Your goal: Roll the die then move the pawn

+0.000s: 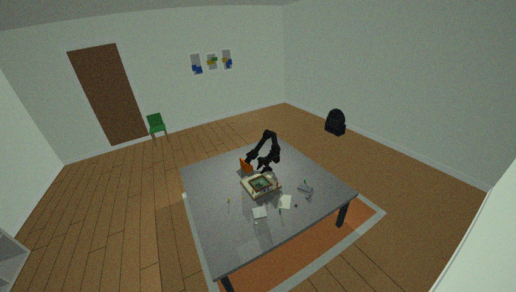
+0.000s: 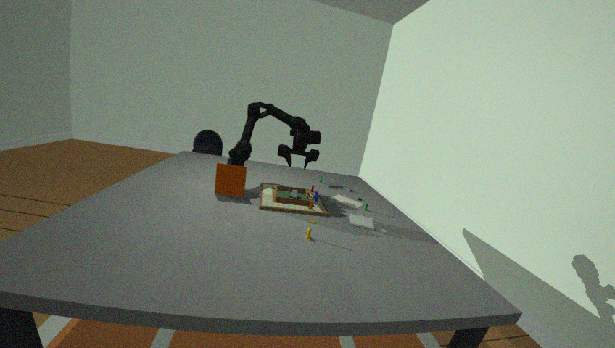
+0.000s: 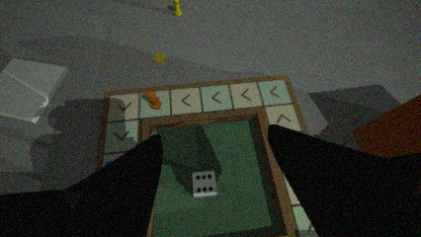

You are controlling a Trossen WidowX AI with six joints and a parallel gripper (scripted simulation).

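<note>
The red pawn is 10 cm ahead of my gripper tip, 13 cm to the left of it and 12 cm below it. The rest, counted from my gripper tip: blue pawn 11 cm ahead, 12 cm below; then green tray 14 cm below; then white die 1 cm ahead, 1 cm to the left, 13 cm below.
</note>
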